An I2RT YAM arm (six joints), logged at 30 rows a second.
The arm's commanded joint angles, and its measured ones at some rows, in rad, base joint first. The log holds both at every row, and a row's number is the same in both.
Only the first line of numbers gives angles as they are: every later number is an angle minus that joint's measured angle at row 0.
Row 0, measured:
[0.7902 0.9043 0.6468 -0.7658 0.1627 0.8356]
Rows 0 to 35, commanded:
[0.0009 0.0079 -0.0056 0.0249 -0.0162 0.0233]
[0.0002 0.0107 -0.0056 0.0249 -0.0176 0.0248]
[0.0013 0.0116 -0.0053 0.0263 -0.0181 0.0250]
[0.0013 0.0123 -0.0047 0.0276 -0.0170 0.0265]
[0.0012 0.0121 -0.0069 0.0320 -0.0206 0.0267]
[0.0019 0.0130 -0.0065 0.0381 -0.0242 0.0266]
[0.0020 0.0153 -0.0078 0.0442 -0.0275 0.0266]
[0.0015 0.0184 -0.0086 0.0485 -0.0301 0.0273]
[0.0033 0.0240 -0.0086 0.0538 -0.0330 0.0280]
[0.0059 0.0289 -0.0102 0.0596 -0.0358 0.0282]
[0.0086 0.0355 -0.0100 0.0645 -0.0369 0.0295]
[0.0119 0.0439 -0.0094 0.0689 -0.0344 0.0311]
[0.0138 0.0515 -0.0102 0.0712 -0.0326 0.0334]
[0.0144 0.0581 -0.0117 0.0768 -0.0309 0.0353]
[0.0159 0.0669 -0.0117 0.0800 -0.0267 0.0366]
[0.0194 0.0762 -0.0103 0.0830 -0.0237 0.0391]
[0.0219 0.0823 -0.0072 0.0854 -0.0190 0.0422]
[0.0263 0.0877 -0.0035 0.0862 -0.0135 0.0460]
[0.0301 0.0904 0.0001 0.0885 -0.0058 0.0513]
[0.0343 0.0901 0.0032 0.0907 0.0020 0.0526]
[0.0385 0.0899 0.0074 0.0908 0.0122 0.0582]
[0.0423 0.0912 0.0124 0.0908 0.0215 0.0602]
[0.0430 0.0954 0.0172 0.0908 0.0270 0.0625]
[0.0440 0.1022 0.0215 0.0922 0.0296 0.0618]
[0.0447 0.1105 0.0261 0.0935 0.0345 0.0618]
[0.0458 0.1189 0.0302 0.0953 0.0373 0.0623]
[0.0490 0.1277 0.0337 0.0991 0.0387 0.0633]
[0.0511 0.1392 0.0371 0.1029 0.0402 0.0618]
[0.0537 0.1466 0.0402 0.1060 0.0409 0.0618]
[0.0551 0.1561 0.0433 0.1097 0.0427 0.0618]
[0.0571 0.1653 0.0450 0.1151 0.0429 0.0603]
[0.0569 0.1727 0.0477 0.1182 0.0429 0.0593]
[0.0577 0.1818 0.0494 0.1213 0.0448 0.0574]
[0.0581 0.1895 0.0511 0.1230 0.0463 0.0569]
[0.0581 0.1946 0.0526 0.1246 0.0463 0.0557]
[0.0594 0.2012 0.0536 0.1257 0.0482 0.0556]
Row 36, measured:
[0.0569 0.1911 0.0450 0.1152 0.0237 0.0538]
